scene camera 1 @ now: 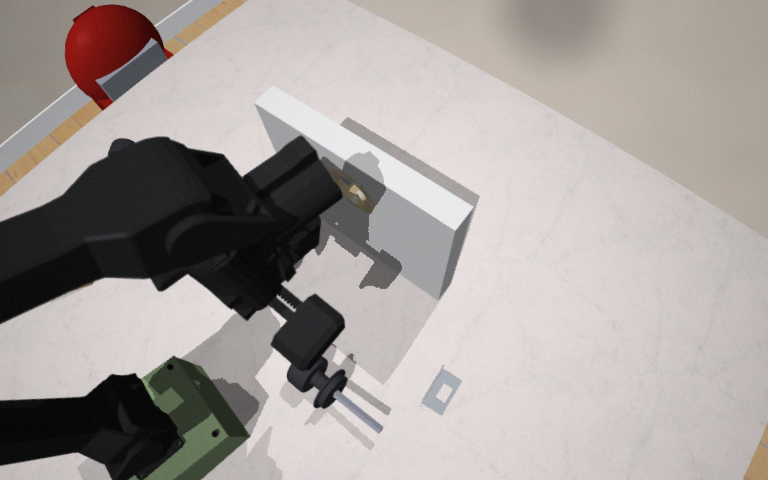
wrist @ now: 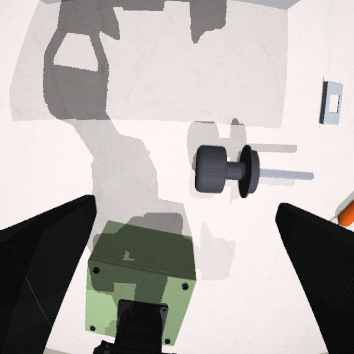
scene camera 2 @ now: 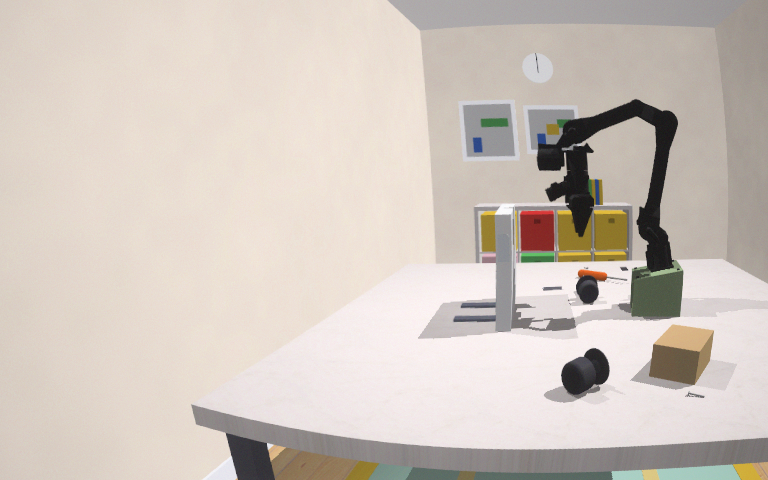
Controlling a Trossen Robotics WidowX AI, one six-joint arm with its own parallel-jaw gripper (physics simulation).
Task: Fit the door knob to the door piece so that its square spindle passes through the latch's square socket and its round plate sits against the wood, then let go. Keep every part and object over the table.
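Where they show: gripper, between the fingertips: (scene camera 1: 276, 308) (wrist: 188, 208) (scene camera 2: 579, 234); arm's base, origin of its link: (scene camera 1: 149, 442) (wrist: 140, 318) (scene camera 2: 660, 267).
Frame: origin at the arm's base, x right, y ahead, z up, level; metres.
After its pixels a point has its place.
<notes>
The door piece (scene camera 1: 410, 226) @(x 0.056, y 0.406, z 0.089 m) (scene camera 2: 502, 277) @(x -0.188, y 0.395, z 0.016 m) stands upright on the table. Its latch hole (scene camera 1: 362, 198) @(x -0.032, y 0.406, z 0.052 m) has a ragged brass-coloured rim and is partly behind the arm in scene camera 1; the square socket is not clear. The dark door knob (scene camera 1: 305, 374) @(x 0.063, y 0.196, z -0.046 m) (scene camera 2: 587, 289) @(x 0.035, y 0.203, z -0.064 m) (wrist: 211, 169) @(x 0.050, y 0.208, z -0.048 m) lies on its side, with its round plate (scene camera 1: 330, 388) @(x 0.101, y 0.208, z -0.044 m) (wrist: 249, 171) @(x 0.091, y 0.214, z -0.046 m) and pale spindle (scene camera 1: 359, 413) @(x 0.150, y 0.213, z -0.062 m) (wrist: 287, 174) @(x 0.149, y 0.214, z -0.063 m) pointing away from the knob, rightward in the wrist view. My gripper (scene camera 2: 580, 233) @(x 0.014, y 0.229, z 0.079 m) (wrist: 188, 208) @(x 0.014, y 0.229, z 0.079 m) is open and empty, pointing down high above the table. The knob is beyond the fingertips in the wrist view.
A second dark knob (scene camera 2: 578, 374) @(x -0.520, y 0.204, z -0.061 m) and a wooden block (scene camera 2: 679, 356) @(x -0.457, y 0.024, z -0.058 m) lie on the near side in scene camera 2. A metal plate (scene camera 1: 433, 400) @(x 0.208, y 0.299, z -0.102 m) (scene camera 2: 552, 288) @(x 0.192, y 0.314, z -0.099 m) (wrist: 334, 119) @(x 0.222, y 0.297, z -0.102 m) and an orange screwdriver (scene camera 2: 592, 275) @(x 0.320, y 0.189, z -0.089 m) (wrist: 347, 215) @(x 0.306, y 0.161, z -0.083 m) lie near the spindle knob. The green base (scene camera 1: 226, 430) @(x 0.050, y 0.076, z -0.025 m) (scene camera 2: 656, 294) @(x -0.077, y 0.020, z -0.049 m) (wrist: 145, 250) @(x -0.008, y 0.080, z -0.052 m) carries the arm.
</notes>
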